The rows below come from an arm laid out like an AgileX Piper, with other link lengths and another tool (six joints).
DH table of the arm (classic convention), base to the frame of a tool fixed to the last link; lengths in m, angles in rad. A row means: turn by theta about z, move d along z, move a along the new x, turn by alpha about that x. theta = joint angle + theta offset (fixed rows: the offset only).
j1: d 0.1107, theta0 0, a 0, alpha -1.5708
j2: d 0, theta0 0.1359, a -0.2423, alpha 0
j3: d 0, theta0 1.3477, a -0.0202, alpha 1.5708
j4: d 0.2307, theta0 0, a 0, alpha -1.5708
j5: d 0, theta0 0, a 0, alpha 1.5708
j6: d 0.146, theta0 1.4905, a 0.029, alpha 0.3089
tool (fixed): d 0.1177, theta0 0, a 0, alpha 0
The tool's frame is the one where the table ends.
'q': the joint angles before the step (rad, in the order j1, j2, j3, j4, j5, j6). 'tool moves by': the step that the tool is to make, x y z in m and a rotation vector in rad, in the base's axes. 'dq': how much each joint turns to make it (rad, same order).
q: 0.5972 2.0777 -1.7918 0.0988 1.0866 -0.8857
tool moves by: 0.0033 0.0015 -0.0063 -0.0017 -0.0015 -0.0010
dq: 0.0000 0.0202 -0.0058 -0.0020 -0.0148 0.0000
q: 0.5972 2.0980 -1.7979 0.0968 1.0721 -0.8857
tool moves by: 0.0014 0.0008 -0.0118 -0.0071 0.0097 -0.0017
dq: 0.0001 0.0301 -0.0002 -0.0001 -0.0180 0.0001
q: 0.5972 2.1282 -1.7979 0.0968 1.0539 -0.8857
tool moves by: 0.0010 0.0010 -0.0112 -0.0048 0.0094 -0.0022
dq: -0.0001 0.0283 0.0001 0.0018 -0.0180 0.0000
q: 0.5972 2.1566 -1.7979 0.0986 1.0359 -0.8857
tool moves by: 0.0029 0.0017 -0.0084 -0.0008 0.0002 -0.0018
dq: -0.0001 0.0243 -0.0047 0.0000 -0.0190 -0.0001
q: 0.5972 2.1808 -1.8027 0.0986 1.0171 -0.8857
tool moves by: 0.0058 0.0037 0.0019 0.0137 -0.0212 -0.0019
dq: 0.0000 0.0002 -0.0056 -0.0001 -0.0199 0.0001
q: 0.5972 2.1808 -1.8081 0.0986 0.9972 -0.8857
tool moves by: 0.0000 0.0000 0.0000 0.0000 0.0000 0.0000
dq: 0.0000 0.0000 0.0000 0.0000 0.0000 0.0000
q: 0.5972 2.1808 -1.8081 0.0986 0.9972 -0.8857
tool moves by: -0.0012 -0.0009 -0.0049 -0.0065 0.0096 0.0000
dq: -0.0002 0.0117 -0.0001 0.0001 0.0000 -0.0002
